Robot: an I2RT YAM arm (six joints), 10 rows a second.
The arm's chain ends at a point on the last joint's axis. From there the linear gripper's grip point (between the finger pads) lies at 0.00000 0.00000 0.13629 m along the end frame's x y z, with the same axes.
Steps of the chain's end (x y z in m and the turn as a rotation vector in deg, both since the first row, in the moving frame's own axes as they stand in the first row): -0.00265, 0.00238, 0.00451, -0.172, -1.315, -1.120; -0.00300, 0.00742, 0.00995, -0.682, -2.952, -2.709; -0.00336, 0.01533, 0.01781, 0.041, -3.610, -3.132; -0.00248, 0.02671, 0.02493, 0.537, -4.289, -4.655; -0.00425, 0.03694, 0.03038, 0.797, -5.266, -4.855
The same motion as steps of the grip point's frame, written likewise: -0.00577, 0.00282, 0.00447, -0.172, -1.315, -1.120; -0.00998, 0.00921, 0.00976, -0.682, -2.952, -2.709; -0.01194, 0.01547, 0.01754, 0.041, -3.610, -3.132; -0.01271, 0.02585, 0.02454, 0.537, -4.289, -4.655; -0.01682, 0.03558, 0.02979, 0.797, -5.266, -4.855
